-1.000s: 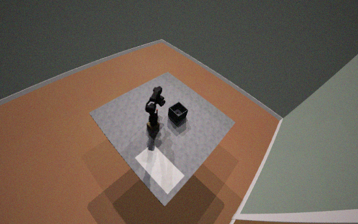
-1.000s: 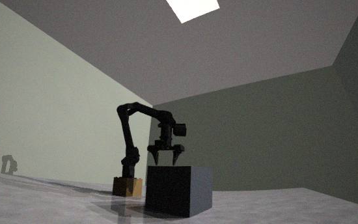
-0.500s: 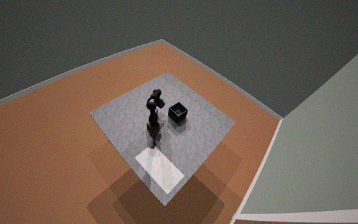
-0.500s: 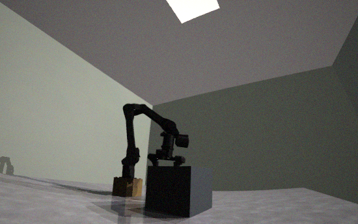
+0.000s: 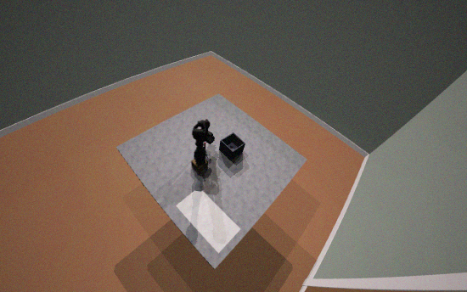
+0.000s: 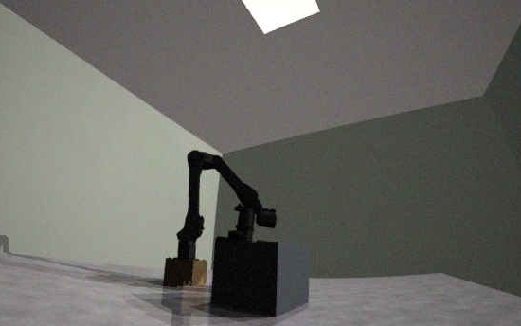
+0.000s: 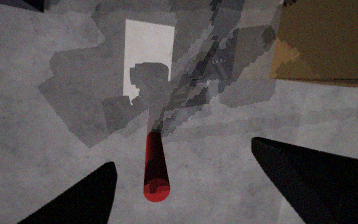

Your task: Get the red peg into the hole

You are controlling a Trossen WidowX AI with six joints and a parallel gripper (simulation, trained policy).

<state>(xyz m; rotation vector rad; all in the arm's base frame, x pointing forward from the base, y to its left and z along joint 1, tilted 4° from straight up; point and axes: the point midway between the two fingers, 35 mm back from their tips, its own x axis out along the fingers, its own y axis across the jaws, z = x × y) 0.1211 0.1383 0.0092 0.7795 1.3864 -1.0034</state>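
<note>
My gripper tip is now 10 mm short of the red peg, 20 mm to the right of it and 30 mm above it. Round my gripper tip: grey plate: 210 mm ahead, 130 mm to the right, 20 mm below.
</note>
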